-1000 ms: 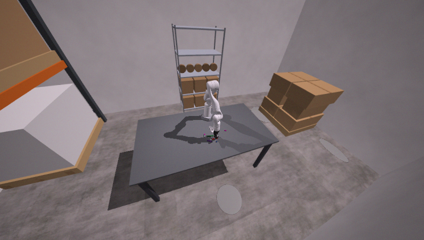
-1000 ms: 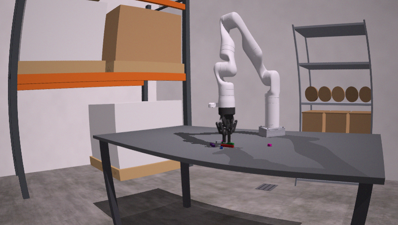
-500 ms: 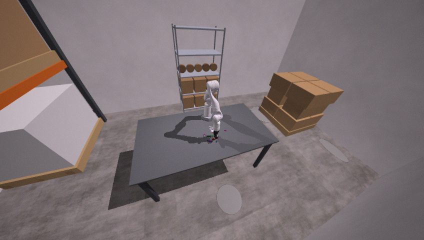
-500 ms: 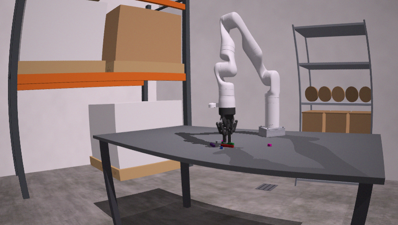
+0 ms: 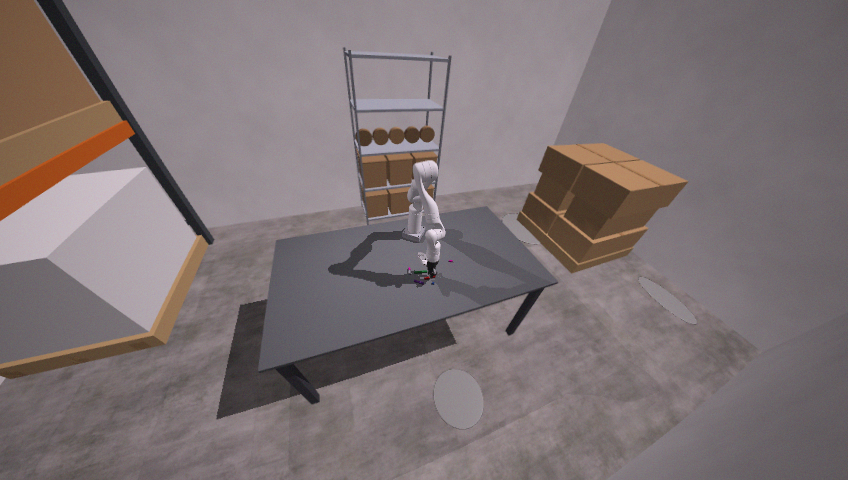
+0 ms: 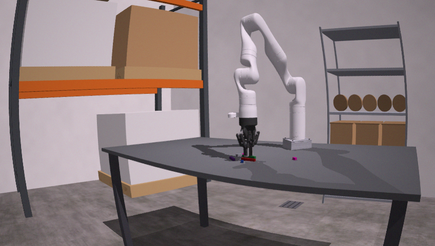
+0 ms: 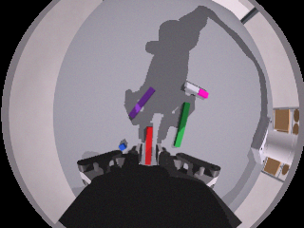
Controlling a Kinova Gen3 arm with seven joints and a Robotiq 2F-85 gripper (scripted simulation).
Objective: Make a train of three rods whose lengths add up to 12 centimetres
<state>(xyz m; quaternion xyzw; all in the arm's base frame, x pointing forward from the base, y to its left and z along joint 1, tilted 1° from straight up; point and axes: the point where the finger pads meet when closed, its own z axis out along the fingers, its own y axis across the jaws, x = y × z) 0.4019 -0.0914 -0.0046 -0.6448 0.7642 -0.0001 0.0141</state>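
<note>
My hand is 30 mm above the red rod. The rest, counted from my hand: purple rod 80 mm to the right, 30 mm below; then green rod 60 mm behind, 30 mm to the right, 30 mm below; then blue rod 50 mm ahead, 30 mm below.
</note>
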